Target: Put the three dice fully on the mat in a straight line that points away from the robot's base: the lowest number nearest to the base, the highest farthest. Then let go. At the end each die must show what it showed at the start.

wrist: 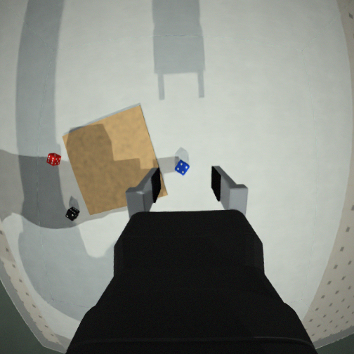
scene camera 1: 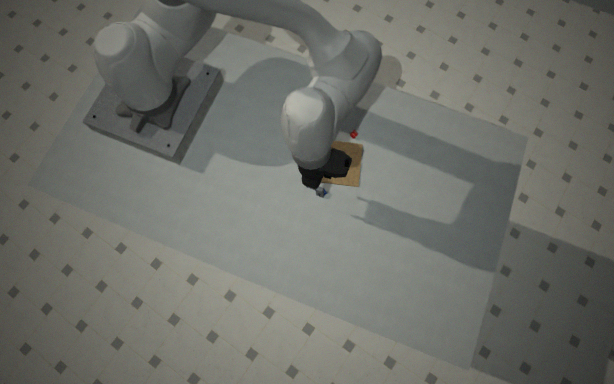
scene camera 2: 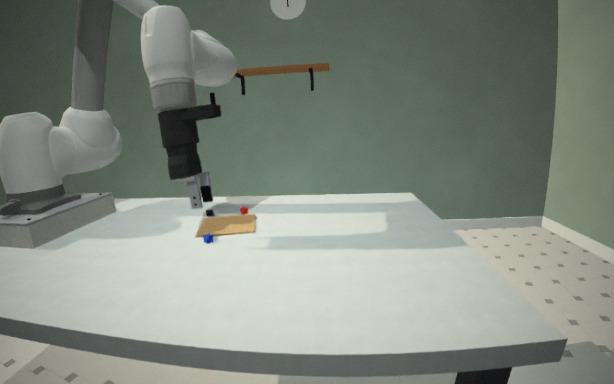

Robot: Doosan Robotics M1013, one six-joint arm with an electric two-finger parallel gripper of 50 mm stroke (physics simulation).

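Frame: origin at the arm's base, x right, y down, z ahead, level; millimetres.
Where they show: gripper, fingertip midpoint: (scene camera 1: 323, 186) (scene camera 2: 203, 204); arm's base at its link origin: (scene camera 1: 154, 97) (scene camera 2: 39, 206).
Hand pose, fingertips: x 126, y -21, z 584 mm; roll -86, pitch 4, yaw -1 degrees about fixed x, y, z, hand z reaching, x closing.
Things, the pixels of their top centre, and the offset from my fingertips. Level surfaces: height alone.
- tan square mat at its top centre: (scene camera 2: 227, 224) (scene camera 1: 337, 162) dx -112, dy +83, dz +15 mm
- blue die at its top centre: (scene camera 2: 207, 235) (scene camera 1: 323, 191) dx -4, dy +70, dz -1 mm
- red die at its top centre: (scene camera 2: 243, 208) (scene camera 1: 354, 133) dx -214, dy +70, dz +38 mm
- black die at its top centre: (scene camera 2: 209, 210) dx -201, dy +70, dz -60 mm
- table at its surface level: dy +87 mm
The tan square mat (scene camera 1: 356, 175) (scene camera 2: 227, 226) (wrist: 107, 165) lies flat on the table. The blue die (scene camera 1: 325, 192) (scene camera 2: 208, 239) (wrist: 182, 167) lies off the mat, close beside one edge, with several white pips on top. The red die (scene camera 1: 354, 134) (scene camera 2: 244, 210) (wrist: 54, 159) and the black die (scene camera 2: 210, 213) (wrist: 72, 213) lie off the mat at its opposite side; the arm hides the black one in scene camera 1. My gripper (scene camera 1: 324, 184) (scene camera 2: 201, 202) (wrist: 185, 177) is open and empty, above the table. In the wrist view the blue die shows just beyond the gap between the fingers.
The robot's base plate (scene camera 1: 197, 117) (scene camera 2: 75, 220) stands at the left of the table (scene camera 1: 250, 220) (scene camera 2: 350, 295). The arm's shadow crosses the table and part of the mat. A wooden shelf (scene camera 2: 285, 69) hangs on the wall behind the table.
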